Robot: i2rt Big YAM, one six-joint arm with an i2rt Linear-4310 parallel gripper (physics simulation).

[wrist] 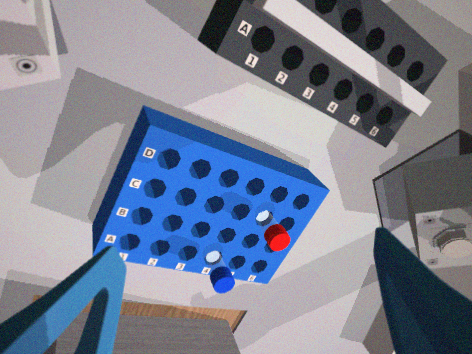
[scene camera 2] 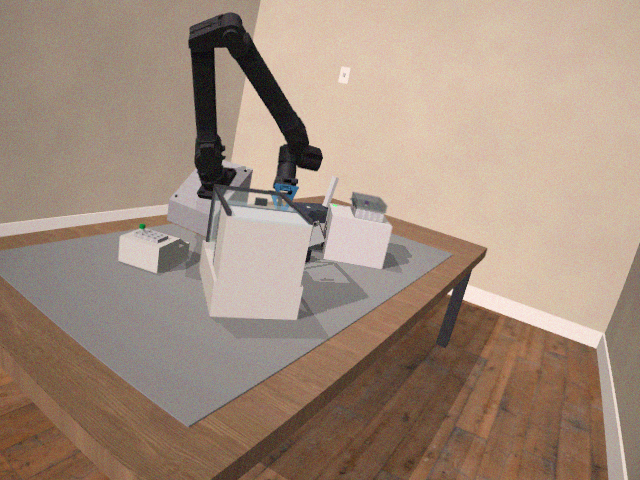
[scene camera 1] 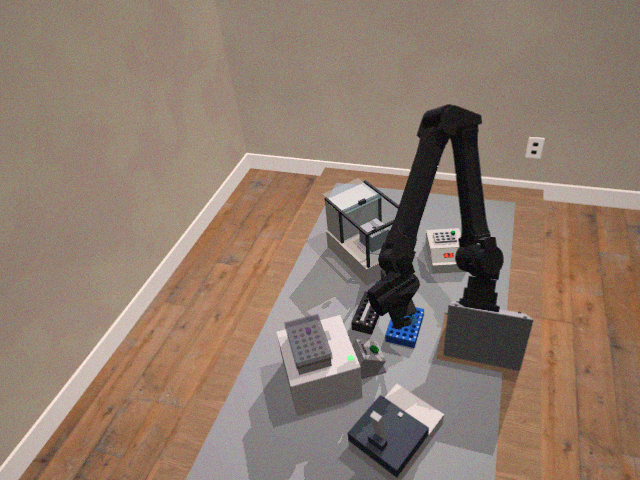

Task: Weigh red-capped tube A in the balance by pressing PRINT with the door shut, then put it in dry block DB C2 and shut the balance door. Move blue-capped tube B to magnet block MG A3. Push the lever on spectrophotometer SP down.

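Observation:
Red-capped tube A (wrist: pixel 277 238) stands in the blue rack (wrist: pixel 225 145) (scene camera 1: pixel 413 341) at C5; blue-capped tube B (wrist: pixel 222 280) stands at A4. My gripper (wrist: pixel 240 248) (scene camera 2: pixel 283 198) is open and empty above the rack. Magnet block MG (wrist: pixel 272 62) (scene camera 1: pixel 361 326), black with a white bar, lies beside the rack. The balance (scene camera 1: pixel 348 198) (scene camera 2: pixel 261 268) has its top panel at the back, and part of its frame looks uncovered. The white instrument (scene camera 1: pixel 330 392) (scene camera 2: pixel 356 237), apparently dry block DB, carries a holed grey block. The spectrophotometer SP (scene camera 1: pixel 361 434) has its lever (scene camera 1: pixel 379 428) upright.
A START box with a green button (scene camera 1: pixel 374 349) stands between the white instrument and the rack. A grey box with a clear cover (wrist: pixel 430 210) is at the wrist view's right. A keypad box (scene camera 1: pixel 443 248) (scene camera 2: pixel 147 250) stands beside the balance. A grey panel (scene camera 1: pixel 485 338) stands by the arm's base.

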